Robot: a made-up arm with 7 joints. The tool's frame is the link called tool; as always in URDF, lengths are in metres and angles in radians.
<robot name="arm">
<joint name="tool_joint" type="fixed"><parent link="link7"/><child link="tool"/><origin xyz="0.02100 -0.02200 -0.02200" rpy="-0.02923 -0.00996 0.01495"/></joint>
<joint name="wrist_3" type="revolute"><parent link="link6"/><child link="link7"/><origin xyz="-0.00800 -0.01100 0.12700"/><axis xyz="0 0 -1"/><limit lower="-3.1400" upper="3.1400" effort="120" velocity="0.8"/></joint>
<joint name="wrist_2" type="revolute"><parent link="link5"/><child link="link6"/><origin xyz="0.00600 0.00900 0.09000"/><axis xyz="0 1 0"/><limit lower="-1.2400" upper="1.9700" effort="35" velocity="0.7"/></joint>
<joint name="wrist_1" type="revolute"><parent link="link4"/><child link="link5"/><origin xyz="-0.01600 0.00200 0.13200"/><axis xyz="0 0 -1"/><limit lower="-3.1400" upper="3.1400" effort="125" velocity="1.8"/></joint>
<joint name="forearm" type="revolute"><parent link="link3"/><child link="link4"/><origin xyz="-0.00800 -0.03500 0.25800"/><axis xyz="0 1 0"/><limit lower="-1.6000" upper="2.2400" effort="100" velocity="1.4"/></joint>
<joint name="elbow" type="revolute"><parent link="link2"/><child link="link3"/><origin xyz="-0.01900 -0.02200 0.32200"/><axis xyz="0 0 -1"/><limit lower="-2.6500" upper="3.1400" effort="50" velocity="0.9"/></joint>
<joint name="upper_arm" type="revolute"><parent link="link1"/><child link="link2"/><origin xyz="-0.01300 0.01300 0.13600"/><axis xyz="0 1 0"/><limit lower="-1.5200" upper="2.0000" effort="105" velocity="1.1"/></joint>
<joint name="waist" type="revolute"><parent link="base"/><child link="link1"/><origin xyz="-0.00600 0.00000 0.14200"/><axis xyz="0 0 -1"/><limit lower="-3.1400" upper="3.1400" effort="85" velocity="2.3"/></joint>
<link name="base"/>
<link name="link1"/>
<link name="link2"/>
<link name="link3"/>
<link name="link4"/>
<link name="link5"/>
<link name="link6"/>
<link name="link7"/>
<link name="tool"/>
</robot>
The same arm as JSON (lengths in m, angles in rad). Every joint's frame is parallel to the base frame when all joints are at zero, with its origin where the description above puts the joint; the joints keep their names.
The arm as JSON. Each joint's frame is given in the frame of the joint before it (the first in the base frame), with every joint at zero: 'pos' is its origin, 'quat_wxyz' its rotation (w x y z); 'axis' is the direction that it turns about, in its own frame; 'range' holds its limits. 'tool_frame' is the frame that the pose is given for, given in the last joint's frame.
{"length_unit": "m", "angle_unit": "rad", "joints": [
  {"joint": "waist", "pos": [-0.006, 0.0, 0.142], "quat_wxyz": [1.0, 0.0, 0.0, 0.0], "axis": [0.0, 0.0, -1.0], "range": [-3.14, 3.14]},
  {"joint": "upper_arm", "pos": [-0.013, 0.013, 0.136], "quat_wxyz": [1.0, 0.0, 0.0, 0.0], "axis": [0.0, 1.0, 0.0], "range": [-1.52, 2.0]},
  {"joint": "elbow", "pos": [-0.019, -0.022, 0.322], "quat_wxyz": [1.0, 0.0, 0.0, 0.0], "axis": [0.0, 0.0, -1.0], "range": [-2.65, 3.14]},
  {"joint": "forearm", "pos": [-0.008, -0.035, 0.258], "quat_wxyz": [1.0, 0.0, 0.0, 0.0], "axis": [0.0, 1.0, 0.0], "range": [-1.6, 2.24]},
  {"joint": "wrist_1", "pos": [-0.016, 0.002, 0.132], "quat_wxyz": [1.0, 0.0, 0.0, 0.0], "axis": [0.0, 0.0, -1.0], "range": [-3.14, 3.14]},
  {"joint": "wrist_2", "pos": [0.006, 0.009, 0.09], "quat_wxyz": [1.0, 0.0, 0.0, 0.0], "axis": [0.0, 1.0, 0.0], "range": [-1.24, 1.97]},
  {"joint": "wrist_3", "pos": [-0.008, -0.011, 0.127], "quat_wxyz": [1.0, 0.0, 0.0, 0.0], "axis": [0.0, 0.0, -1.0], "range": [-3.14, 3.14]}
], "tool_frame": {"pos": [0.021, -0.022, -0.022], "quat_wxyz": [0.999853, -0.014577, -0.005089, 0.007401]}}

